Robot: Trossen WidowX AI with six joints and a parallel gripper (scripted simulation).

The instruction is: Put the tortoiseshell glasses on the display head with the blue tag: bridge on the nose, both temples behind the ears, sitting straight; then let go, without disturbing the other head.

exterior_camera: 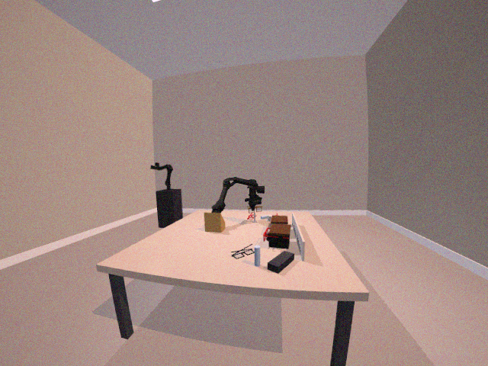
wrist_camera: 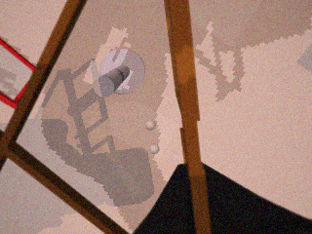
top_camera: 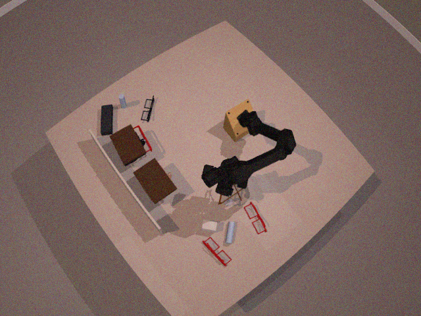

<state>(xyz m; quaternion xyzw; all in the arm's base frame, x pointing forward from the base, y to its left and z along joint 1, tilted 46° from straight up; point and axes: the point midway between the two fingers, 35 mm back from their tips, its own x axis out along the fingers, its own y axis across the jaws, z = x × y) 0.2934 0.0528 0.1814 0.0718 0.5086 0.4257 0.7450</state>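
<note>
Right now my gripper tip is 10 mm short of the peg, 60 mm to the right of it and 90 mm above it. Also, from my gripper tip: white block: 160 mm ahead, 90 mm to the left, 90 mm below; then dark box: 180 mm ahead, 660 mm to the right, 100 mm below; then white panel: 320 mm ahead, 330 mm to the right, 60 mm below.
</note>
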